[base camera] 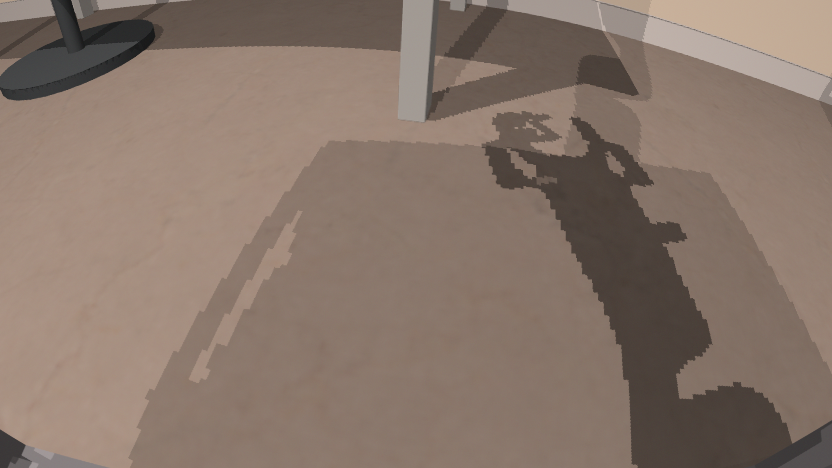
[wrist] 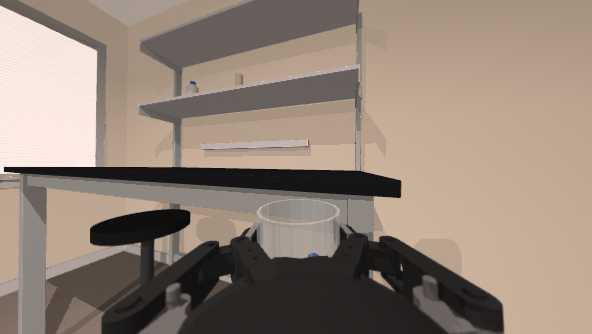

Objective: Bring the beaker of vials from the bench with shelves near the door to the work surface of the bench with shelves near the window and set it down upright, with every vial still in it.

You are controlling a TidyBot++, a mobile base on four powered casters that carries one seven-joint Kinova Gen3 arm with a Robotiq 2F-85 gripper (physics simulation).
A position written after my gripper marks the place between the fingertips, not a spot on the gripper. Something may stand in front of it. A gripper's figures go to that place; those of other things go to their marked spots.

Scene:
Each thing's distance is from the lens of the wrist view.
my gripper [wrist: 298, 231]: 0.17 m
clear beaker [wrist: 298, 228]: 0.11 m
window [wrist: 60, 73]: 2.48 m
black stool [wrist: 143, 227]: 0.98 m
The marked spots on the black stool and the clear beaker are 0.90 m apart.

